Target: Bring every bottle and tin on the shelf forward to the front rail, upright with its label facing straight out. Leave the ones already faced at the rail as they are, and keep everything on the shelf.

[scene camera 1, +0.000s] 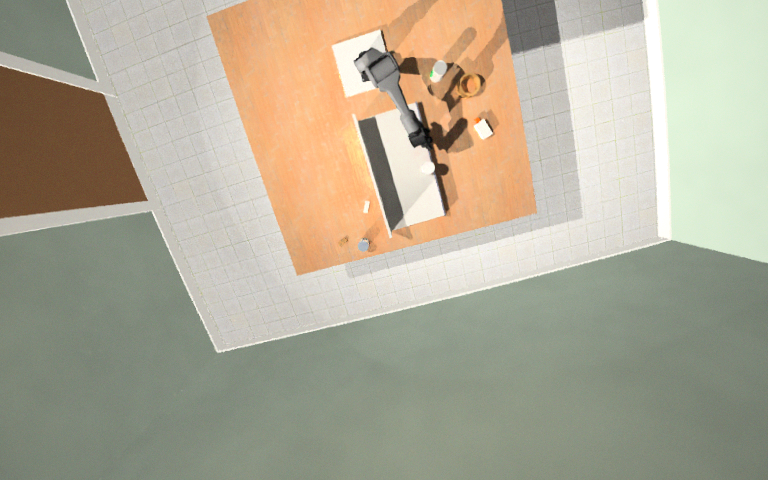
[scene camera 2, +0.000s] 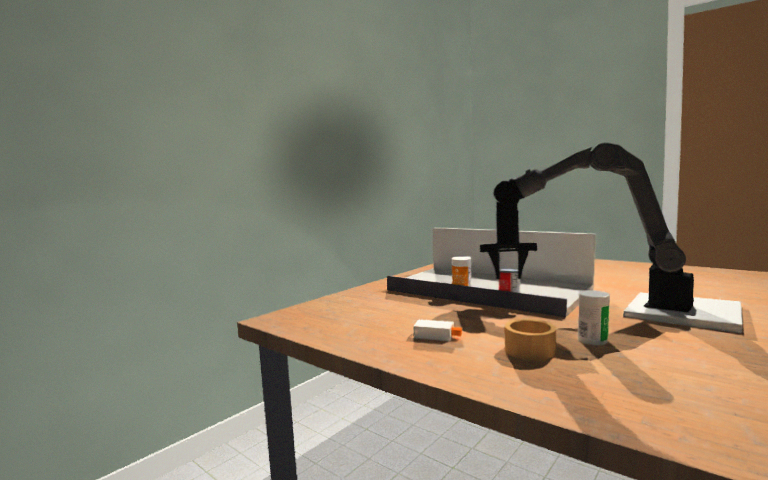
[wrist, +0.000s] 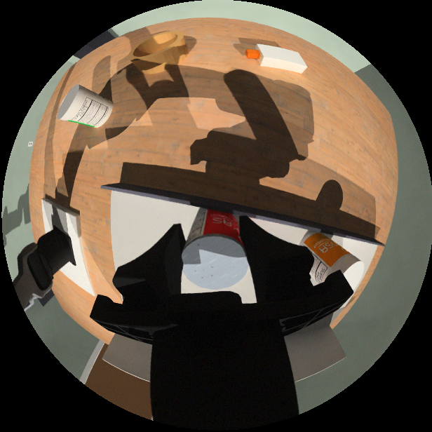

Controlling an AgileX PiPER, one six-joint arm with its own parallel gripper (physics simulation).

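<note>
A red-labelled tin (scene camera 2: 505, 281) (wrist: 215, 267) with a grey lid stands upright on the shelf (scene camera 1: 404, 186) (scene camera 2: 574, 257) (wrist: 142, 215), close behind the dark front rail (scene camera 2: 447, 290) (wrist: 280, 218). Its red label faces the rail side, turned a little to one side in the wrist view. My gripper (scene camera 2: 509, 275) (wrist: 210, 229) is shut on this tin, one finger on each side. An orange-labelled bottle (scene camera 1: 428, 167) (scene camera 2: 461, 274) (wrist: 327, 250) with a white cap stands upright at the rail, its orange label towards the rail. Whether the tin touches the shelf floor or rail I cannot tell.
On the table in front of the shelf are a white tub (scene camera 1: 439, 70) (scene camera 2: 592, 319) (wrist: 86, 108) with green on its label, a wooden bowl (scene camera 2: 530, 346) (wrist: 171, 58) and a white box (scene camera 1: 483, 129) (scene camera 2: 433, 330) (wrist: 281, 58) with an orange tip. A blue-grey object (scene camera 1: 363, 244) stands beyond the shelf's far end.
</note>
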